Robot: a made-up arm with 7 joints.
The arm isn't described. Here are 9 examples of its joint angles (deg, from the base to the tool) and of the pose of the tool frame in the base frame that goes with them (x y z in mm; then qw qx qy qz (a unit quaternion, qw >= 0)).
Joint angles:
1: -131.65 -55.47 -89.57 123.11 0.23 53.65 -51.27
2: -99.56 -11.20 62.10 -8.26 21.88 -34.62 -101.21
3: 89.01 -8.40 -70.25 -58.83 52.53 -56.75 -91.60
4: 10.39 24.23 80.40 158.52 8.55 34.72 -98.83
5: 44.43 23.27 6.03 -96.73 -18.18 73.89 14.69
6: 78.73 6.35 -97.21 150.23 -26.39 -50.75 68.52
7: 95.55 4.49 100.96 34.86 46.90 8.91 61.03
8: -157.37 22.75 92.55 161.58 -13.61 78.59 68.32
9: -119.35 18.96 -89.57 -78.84 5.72 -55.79 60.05
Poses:
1: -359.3 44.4 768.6 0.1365 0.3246 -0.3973 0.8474
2: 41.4 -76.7 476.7 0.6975 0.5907 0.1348 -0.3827
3: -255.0 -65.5 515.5 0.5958 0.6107 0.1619 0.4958
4: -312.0 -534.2 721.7 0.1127 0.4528 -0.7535 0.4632
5: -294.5 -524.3 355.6 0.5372 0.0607 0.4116 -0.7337
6: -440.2 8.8 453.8 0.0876 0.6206 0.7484 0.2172
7: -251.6 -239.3 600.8 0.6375 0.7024 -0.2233 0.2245
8: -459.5 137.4 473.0 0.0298 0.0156 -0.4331 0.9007
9: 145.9 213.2 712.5 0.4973 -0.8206 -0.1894 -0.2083
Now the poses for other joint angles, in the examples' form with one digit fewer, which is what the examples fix.
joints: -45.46 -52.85 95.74 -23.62 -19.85 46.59 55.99
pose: -91 72 758 0.756 0.193 -0.043 0.624
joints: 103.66 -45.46 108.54 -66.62 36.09 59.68 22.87
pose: -359 -353 357 0.631 0.240 0.029 -0.737
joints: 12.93 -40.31 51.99 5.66 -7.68 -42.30 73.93
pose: -281 -269 880 0.592 0.234 -0.696 0.333
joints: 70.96 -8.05 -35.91 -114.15 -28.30 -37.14 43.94
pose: -338 -447 203 0.690 0.054 0.579 -0.431
